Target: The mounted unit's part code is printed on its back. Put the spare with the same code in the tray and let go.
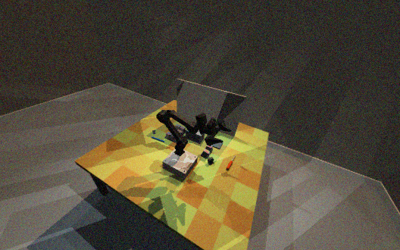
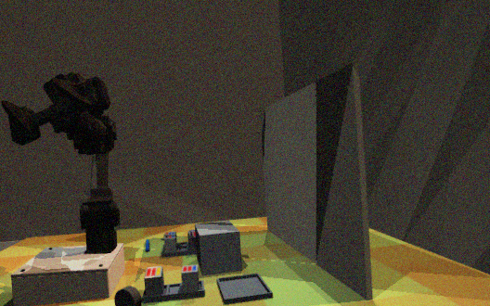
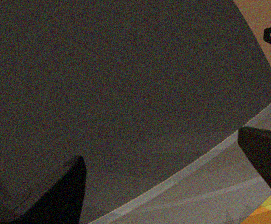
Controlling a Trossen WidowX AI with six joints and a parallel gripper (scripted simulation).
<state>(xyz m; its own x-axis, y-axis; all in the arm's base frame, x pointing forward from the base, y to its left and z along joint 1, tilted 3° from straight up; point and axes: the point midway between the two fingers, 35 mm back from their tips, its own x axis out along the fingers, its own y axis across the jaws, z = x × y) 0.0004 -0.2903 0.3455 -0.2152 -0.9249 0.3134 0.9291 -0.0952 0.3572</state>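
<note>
My gripper tip is now 37 cm above the grey spare, 17 cm to the right of it and 15 cm short of it. From my gripper tip the other things lie so: dark rack 41 cm below, 19 cm ahead, 18 cm to the left; then dark flat tray 41 cm below, 34 cm ahead, 17 cm to the left; then black round object 39 cm below, 11 cm ahead, 10 cm to the left.
</note>
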